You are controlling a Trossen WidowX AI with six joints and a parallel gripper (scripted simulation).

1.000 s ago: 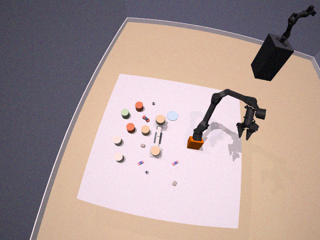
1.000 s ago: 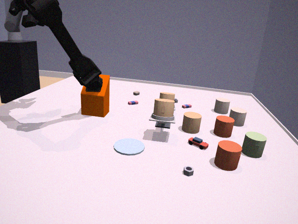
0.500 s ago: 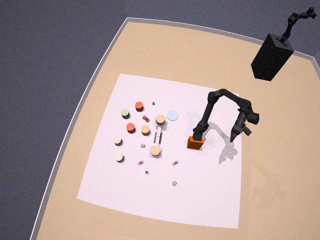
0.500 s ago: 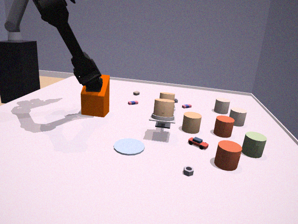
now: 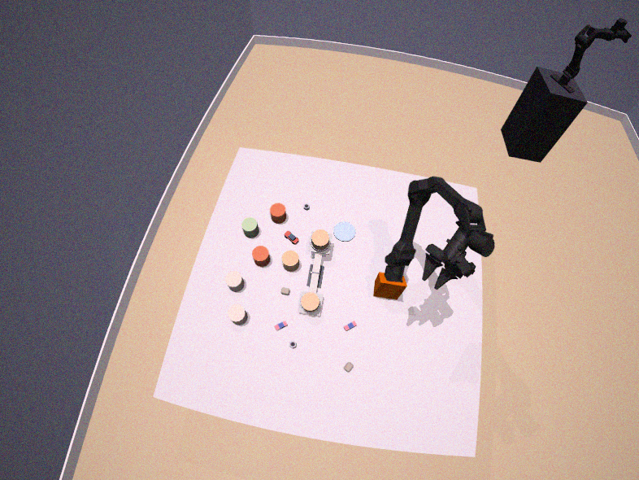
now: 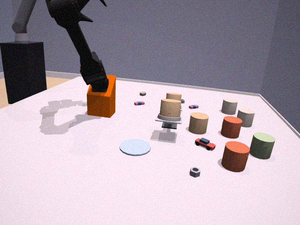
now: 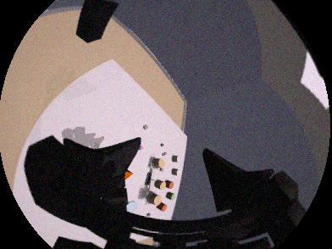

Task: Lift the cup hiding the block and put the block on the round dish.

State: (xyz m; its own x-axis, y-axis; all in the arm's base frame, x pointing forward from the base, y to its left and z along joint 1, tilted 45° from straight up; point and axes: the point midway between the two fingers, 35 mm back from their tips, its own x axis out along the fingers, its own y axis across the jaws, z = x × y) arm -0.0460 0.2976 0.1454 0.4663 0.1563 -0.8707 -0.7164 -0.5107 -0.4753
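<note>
Now: the grey block 38 cm below my gripper tip, 36 cm ahead of it and 3 cm to the right of it. Round my gripper tip: pale blue round dish: 42 cm below, 39 cm to the right, 25 cm ahead; then toy car: 48 cm ahead, 41 cm below, 33 cm to the right; then balance: 38 cm below, 36 cm ahead, 16 cm to the right.
</note>
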